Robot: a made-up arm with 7 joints.
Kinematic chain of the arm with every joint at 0, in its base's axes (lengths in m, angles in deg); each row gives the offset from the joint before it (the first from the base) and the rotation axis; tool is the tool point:
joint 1: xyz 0 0 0.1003 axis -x
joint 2: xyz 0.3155 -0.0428 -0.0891 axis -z
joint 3: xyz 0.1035 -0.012 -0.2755 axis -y
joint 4: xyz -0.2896 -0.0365 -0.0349 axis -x
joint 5: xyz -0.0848 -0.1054 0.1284 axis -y
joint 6: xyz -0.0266 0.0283 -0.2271 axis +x
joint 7: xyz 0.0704 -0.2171 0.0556 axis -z
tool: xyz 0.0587 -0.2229 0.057
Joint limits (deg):
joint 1: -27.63..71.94
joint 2: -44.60..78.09
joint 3: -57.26..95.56
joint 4: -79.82..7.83
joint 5: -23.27..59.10
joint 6: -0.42..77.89
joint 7: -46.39..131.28
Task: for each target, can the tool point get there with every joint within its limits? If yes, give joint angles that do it. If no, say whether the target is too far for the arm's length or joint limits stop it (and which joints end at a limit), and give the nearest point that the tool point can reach.
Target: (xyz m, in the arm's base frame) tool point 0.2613 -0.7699 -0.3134
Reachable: yes | joints 29.65 -5.07 -12.97 -31.27 47.95 33.02 28.73
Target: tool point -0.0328 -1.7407 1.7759
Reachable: no: too far | nearest point 0.2039 -1.0721 0.5862 | short by 1.385 m
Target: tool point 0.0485 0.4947 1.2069
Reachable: no: joint limits stop it (at a limit: joint 1, joint 3, joint 4, joint 5) | nearest point 0.1462 -0.0525 0.6990 | short by 0.753 m
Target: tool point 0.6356 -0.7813 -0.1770
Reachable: yes | joints 23.27 22.21 82.20 -59.82 49.79 10.05 -8.33
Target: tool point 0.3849 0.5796 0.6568
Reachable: no: joint limits stop it (at a limit: joint 1, joint 3, joint 4, joint 5, joint 6) | nearest point 0.3690 0.4977 0.4116 | short by 0.259 m
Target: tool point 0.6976 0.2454 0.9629
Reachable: no: joint limits stop it (at a limit: joint 1, joint 2, joint 3, joint 4, joint 5) | nearest point 0.5222 -0.0406 0.6573 | short by 0.454 m
